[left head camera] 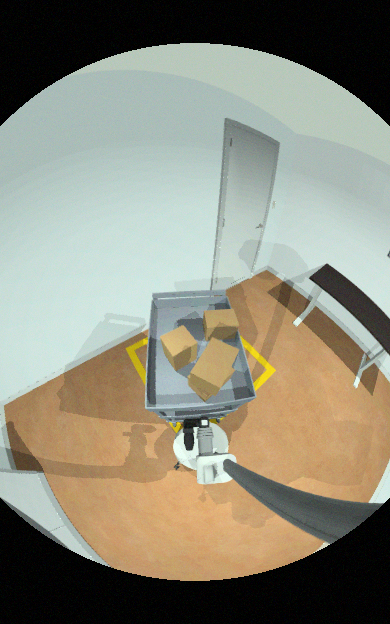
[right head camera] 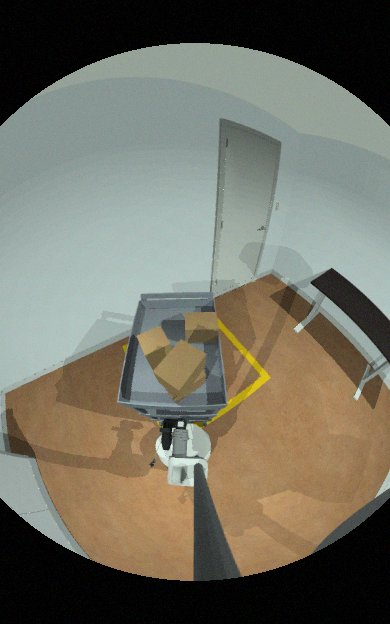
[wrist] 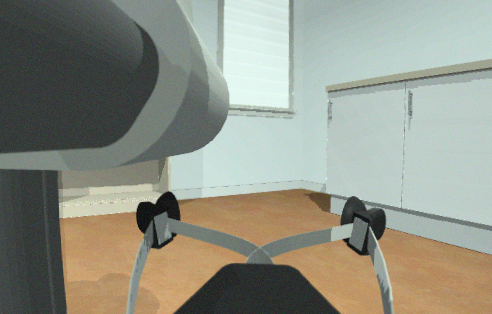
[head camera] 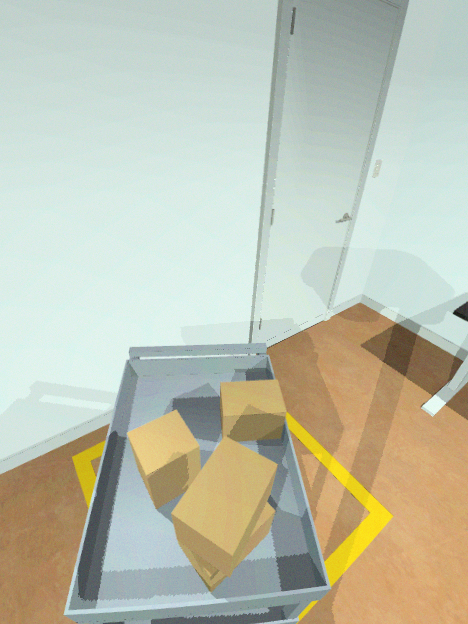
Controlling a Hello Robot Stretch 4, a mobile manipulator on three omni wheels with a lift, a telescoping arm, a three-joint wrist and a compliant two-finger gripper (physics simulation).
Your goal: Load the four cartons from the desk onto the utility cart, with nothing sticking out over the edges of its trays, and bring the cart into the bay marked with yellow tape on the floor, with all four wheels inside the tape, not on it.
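Frame: origin at the robot's base, x ahead, y left, z up, level; centimetres.
Where they show: gripper, fingertip midpoint: [left head camera: 190, 469] [right head camera: 164, 469] [wrist: 259, 213].
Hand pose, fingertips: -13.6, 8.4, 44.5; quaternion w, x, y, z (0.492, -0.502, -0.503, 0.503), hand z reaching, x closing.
Note:
Each offset is from my fingertips to the top centre of the thing, as dx, dy, dz. "*": to the spot under its first point. Level surfaces: height alone.
The grey utility cart {* +48.9, +10.3, +32.1} [head camera: 130, 529] [left head camera: 165, 390] [right head camera: 140, 385] stands over the yellow tape [head camera: 337, 470] [left head camera: 267, 370] [right head camera: 261, 377], close in front of the robot. Its top tray holds the cartons within its walls: a left carton {+60.8, +3.4, +48.1} [head camera: 163, 453] [left head camera: 178, 345] [right head camera: 154, 342], a back right carton {+75.8, -17.4, +43.9} [head camera: 253, 408] [left head camera: 220, 322] [right head camera: 201, 325], and an upper carton {+47.1, -10.1, +55.7} [head camera: 226, 493] [left head camera: 215, 362] [right head camera: 180, 365] resting on a lower carton {* +46.0, -17.3, +43.9} [head camera: 264, 521] that is mostly hidden. Wheel positions against the tape cannot be made out. My gripper [wrist: 259, 213] is open and empty, facing away from the cart.
The robot's white base [left head camera: 220, 445] is close to the cart's near end. A wall and a door [head camera: 307, 201] are behind the cart. The dark-topped desk {dz +24.7} [left head camera: 350, 300] [right head camera: 352, 305] stands at the right. A white cabinet [wrist: 365, 140] shows in the wrist view.

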